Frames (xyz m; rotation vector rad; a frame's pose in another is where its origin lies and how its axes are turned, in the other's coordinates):
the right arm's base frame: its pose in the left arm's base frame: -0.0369 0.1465 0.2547 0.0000 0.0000 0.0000
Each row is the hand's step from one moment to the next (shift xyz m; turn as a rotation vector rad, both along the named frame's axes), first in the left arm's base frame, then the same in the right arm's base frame.
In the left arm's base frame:
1: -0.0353 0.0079 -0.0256 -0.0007 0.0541 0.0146
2: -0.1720 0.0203 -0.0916 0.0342 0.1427 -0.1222
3: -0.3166 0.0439 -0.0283 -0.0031 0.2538 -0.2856
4: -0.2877 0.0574 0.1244 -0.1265 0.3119 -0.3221
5: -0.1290 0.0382 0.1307 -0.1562 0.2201 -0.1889
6: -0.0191 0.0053 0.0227 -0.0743 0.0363 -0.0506
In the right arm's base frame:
1: -0.0353 0.0079 -0.0256 -0.0007 0.0541 0.0146
2: -0.1720 0.0203 -0.0916 0.0342 0.1427 -0.1222
3: -0.3166 0.0439 -0.0283 -0.0031 0.2538 -0.2856
4: -0.2877 0.0574 0.1244 -0.1265 0.3119 -0.3221
5: -0.1290 0.0382 0.1307 -0.1562 0.2201 -0.1889
6: -0.0191 0.0053 0.0227 -0.0743 0.0363 -0.0506

